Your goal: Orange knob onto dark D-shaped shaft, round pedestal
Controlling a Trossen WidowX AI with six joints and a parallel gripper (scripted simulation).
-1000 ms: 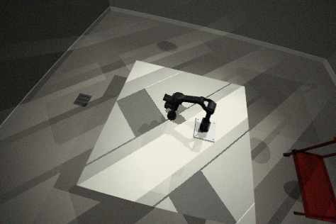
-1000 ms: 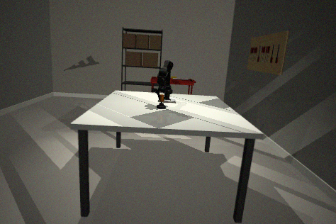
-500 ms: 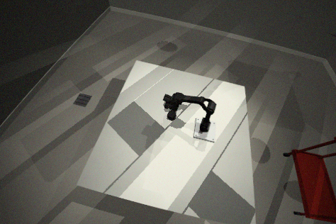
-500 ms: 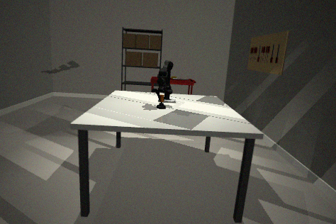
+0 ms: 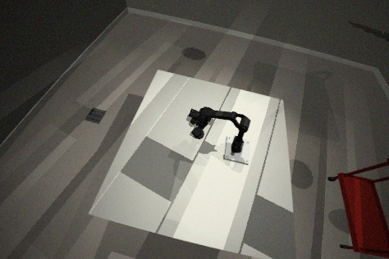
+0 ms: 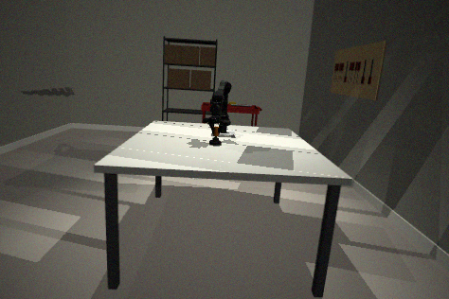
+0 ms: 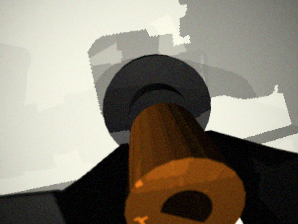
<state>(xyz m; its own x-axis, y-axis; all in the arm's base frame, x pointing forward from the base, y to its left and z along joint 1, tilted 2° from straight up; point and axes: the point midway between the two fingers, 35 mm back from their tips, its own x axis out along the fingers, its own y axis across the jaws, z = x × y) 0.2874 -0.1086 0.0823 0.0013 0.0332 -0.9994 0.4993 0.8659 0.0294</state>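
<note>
The orange knob is 2 cm above my gripper tip. From my gripper tip the other things lie so: dark round pedestal (4 cm below).
</note>
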